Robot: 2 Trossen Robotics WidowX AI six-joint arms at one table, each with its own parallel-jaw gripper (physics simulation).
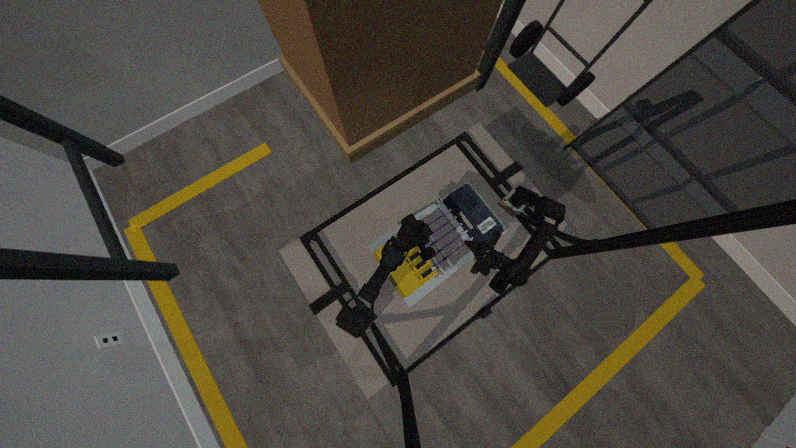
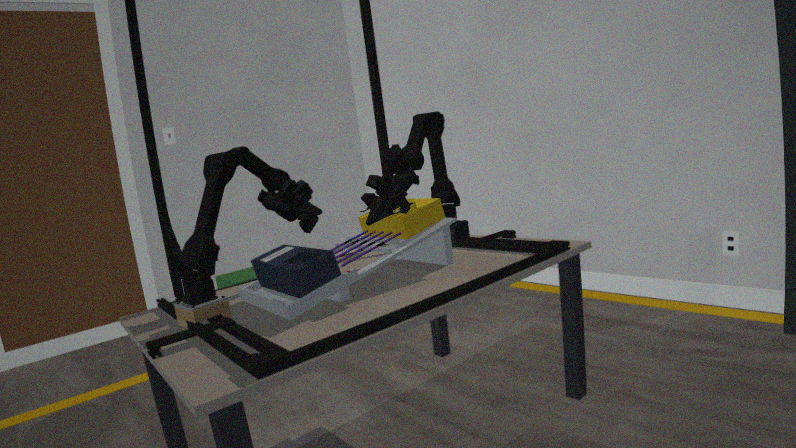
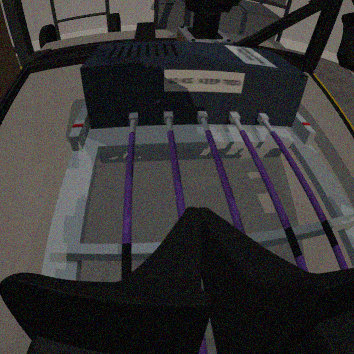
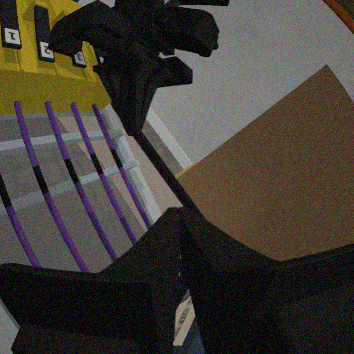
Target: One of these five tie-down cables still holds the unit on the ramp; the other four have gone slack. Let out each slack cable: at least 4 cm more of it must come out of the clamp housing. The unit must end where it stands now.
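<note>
A dark blue unit sits at the low end of a grey ramp. Five purple cables run from it up to the yellow clamp housing. My left gripper is shut and empty, low over the middle cable just below the housing. My right gripper is shut and empty, hanging in the air above the unit's end of the cables.
The ramp stands on a tan table with a black frame. A big brown crate stands beyond the table. A hand truck is at the far right. A green strip lies behind the unit.
</note>
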